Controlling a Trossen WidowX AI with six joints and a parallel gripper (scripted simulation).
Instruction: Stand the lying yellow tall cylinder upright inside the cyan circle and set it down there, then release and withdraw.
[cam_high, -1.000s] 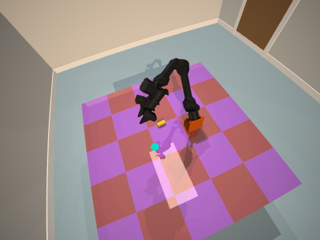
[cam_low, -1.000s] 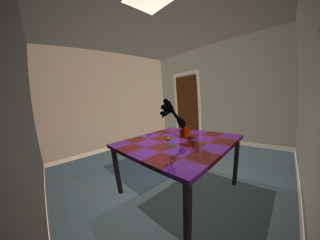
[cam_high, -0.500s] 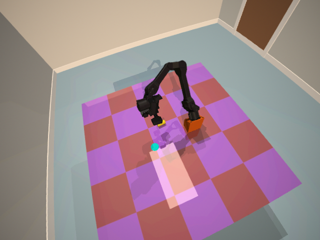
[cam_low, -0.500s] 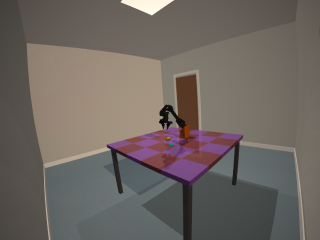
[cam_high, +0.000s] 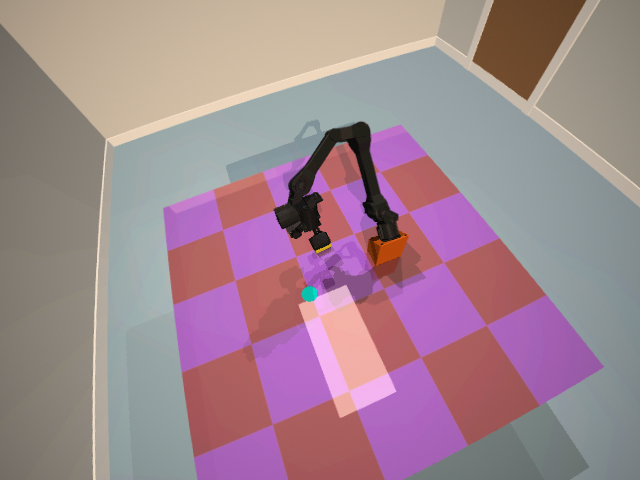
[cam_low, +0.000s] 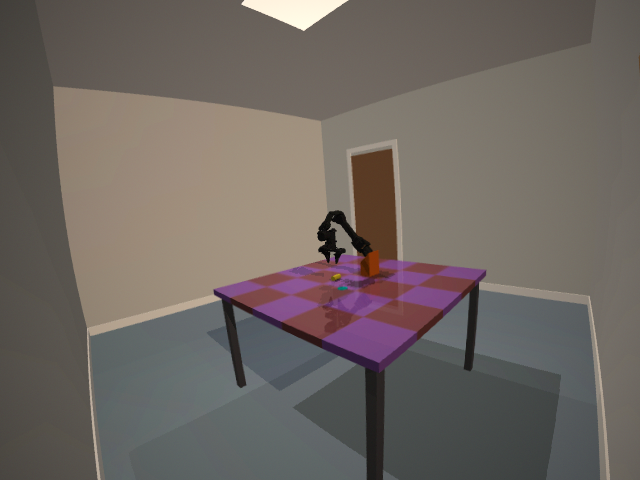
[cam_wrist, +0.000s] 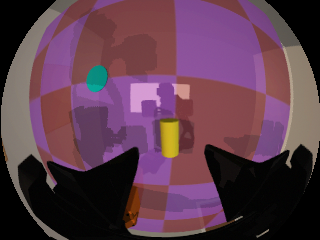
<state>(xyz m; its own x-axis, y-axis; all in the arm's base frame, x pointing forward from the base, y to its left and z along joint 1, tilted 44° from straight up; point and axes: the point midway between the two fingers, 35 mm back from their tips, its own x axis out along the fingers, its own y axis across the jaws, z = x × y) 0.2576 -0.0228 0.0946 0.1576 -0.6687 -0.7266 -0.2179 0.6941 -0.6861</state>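
My gripper tip is now 100 mm above the yellow tall cylinder, 30 mm past it and 10 mm to the left of it. The rest, counted from my gripper tip: cyan circle 170 mm to the left, 120 mm below, 60 mm ahead.
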